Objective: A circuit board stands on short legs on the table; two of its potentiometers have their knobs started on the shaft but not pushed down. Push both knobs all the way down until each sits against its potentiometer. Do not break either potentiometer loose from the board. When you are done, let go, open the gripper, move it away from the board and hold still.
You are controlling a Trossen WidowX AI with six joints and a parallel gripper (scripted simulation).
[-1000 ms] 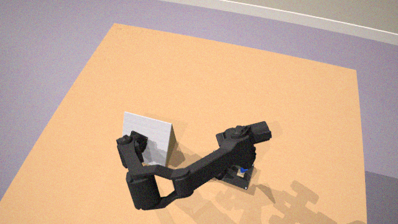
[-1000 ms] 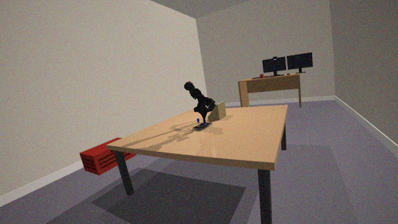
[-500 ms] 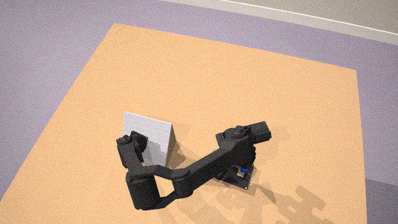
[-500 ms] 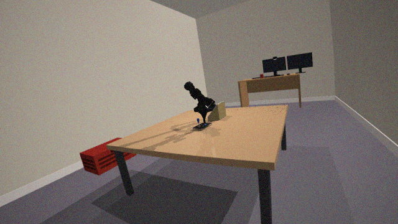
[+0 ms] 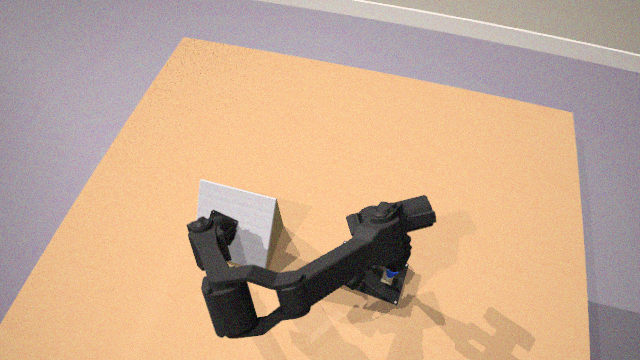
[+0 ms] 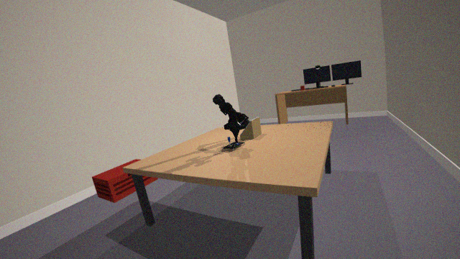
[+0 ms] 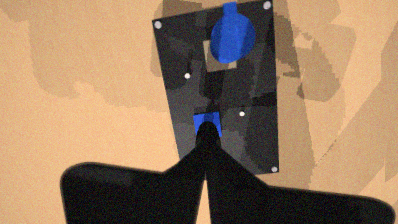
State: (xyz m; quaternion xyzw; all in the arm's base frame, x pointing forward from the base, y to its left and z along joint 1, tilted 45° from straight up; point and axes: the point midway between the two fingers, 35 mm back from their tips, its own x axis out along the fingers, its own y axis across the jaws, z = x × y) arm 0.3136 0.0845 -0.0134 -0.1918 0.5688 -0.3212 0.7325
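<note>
The dark knob lies 1 cm below my gripper tip. Also, from my gripper tip: blue knob 6 cm ahead, 2 cm to the right, 1 cm above.
</note>
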